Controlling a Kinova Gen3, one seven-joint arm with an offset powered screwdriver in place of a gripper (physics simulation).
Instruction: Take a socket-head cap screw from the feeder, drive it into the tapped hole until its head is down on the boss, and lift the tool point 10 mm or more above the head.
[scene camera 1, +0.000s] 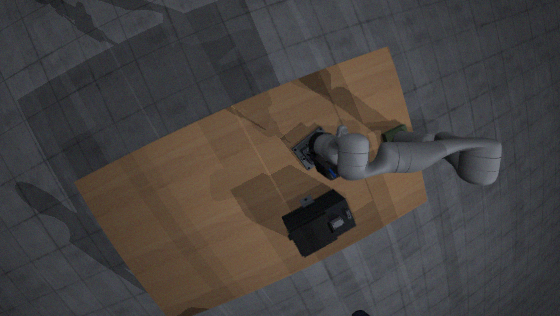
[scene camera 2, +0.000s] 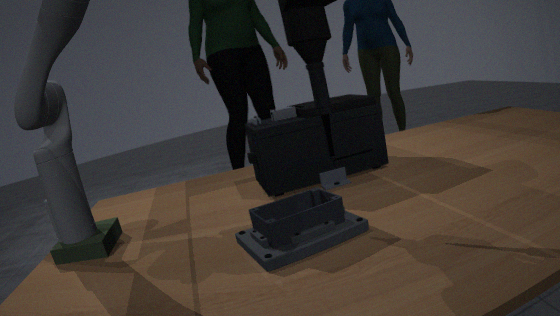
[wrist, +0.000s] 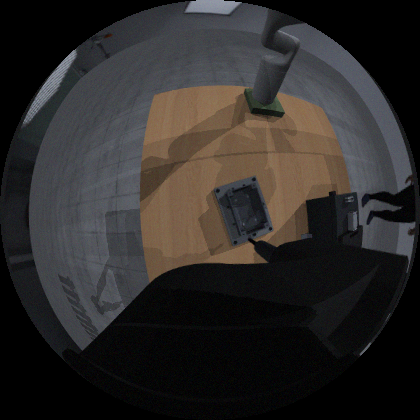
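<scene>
The black feeder (scene camera 1: 315, 232) (scene camera 2: 290, 155) (wrist: 320, 215) stands on the table, with small pale parts at one end of its top. The grey housing, an open box on a flange plate (scene camera 1: 307, 163) (scene camera 2: 280, 258) (wrist: 223, 205), lies beside it. Small dark holes show in it; I cannot tell which is the tapped hole. My screwdriver (scene camera 2: 331, 153) (wrist: 250, 240) points down, with its thin dark bit in front of the feeder in scene camera 2. In the wrist view the tip appears by the housing's edge, apparently above it. Whether a screw is on the tip is too dark to tell.
A small grey bracket (scene camera 1: 306, 201) (scene camera 2: 334, 178) (wrist: 306, 235) lies between feeder and housing. The arm's green base block (scene camera 1: 394, 133) (scene camera 2: 113, 239) (wrist: 272, 111) is at the table's end. The arm partly covers the housing in scene camera 1. Two people stand behind the table in scene camera 2.
</scene>
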